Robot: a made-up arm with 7 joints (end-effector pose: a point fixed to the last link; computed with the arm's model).
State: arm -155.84 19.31 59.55 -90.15 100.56 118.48 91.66
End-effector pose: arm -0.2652 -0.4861 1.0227 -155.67 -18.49 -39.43
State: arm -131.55 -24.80 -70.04 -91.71 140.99 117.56 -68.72
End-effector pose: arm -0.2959 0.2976 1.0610 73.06 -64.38 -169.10
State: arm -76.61 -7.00 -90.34 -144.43 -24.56 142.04 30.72
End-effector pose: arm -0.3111 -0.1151 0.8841 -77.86 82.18 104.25
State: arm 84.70 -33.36 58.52 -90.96 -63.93 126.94 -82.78
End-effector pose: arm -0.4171 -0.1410 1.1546 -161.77 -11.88 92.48
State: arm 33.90 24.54 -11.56 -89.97 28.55 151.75 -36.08
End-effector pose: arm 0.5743 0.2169 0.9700 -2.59 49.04 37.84
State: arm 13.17 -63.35 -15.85 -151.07 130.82 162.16 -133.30
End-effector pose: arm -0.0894 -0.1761 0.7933 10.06 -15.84 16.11
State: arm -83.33 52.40 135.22 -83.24 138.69 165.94 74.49
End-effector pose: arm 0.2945 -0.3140 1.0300 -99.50 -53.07 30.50
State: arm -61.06 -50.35 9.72 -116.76 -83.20 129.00 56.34
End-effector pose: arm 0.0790 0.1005 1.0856 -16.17 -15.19 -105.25
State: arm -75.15 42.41 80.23 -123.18 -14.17 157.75 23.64
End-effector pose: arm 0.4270 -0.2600 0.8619 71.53 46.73 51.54
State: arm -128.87 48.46 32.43 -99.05 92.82 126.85 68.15
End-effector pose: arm -0.2673 -0.6235 0.6308 -144.36 5.40 -39.40
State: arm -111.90 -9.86 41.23 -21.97 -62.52 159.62 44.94
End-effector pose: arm 0.1465 0.0211 1.3332 6.88 -63.70 -99.25
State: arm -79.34 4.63 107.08 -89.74 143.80 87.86 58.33
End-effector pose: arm 0.3730 0.1210 1.1389 141.83 -58.01 124.31
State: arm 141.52 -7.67 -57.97 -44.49 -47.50 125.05 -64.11
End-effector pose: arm 0.0500 0.1926 1.4196 -87.59 -0.57 46.29
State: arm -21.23 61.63 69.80 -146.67 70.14 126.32 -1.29
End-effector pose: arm 0.3809 0.1071 0.5515 161.24 -16.84 137.16
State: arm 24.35 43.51 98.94 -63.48 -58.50 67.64 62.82
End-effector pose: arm 0.2582 0.5166 1.0632 -10.23 80.54 24.15
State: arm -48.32 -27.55 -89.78 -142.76 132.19 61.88 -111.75
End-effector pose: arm -0.2992 -0.2785 0.8176 51.37 -72.37 -85.69
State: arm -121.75 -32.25 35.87 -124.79 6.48 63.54 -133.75
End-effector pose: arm 0.1296 -0.2642 0.9164 66.76 54.30 105.71
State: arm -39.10 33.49 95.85 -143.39 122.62 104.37 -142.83
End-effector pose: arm 0.3041 0.1774 0.7207 25.84 -34.98 104.94
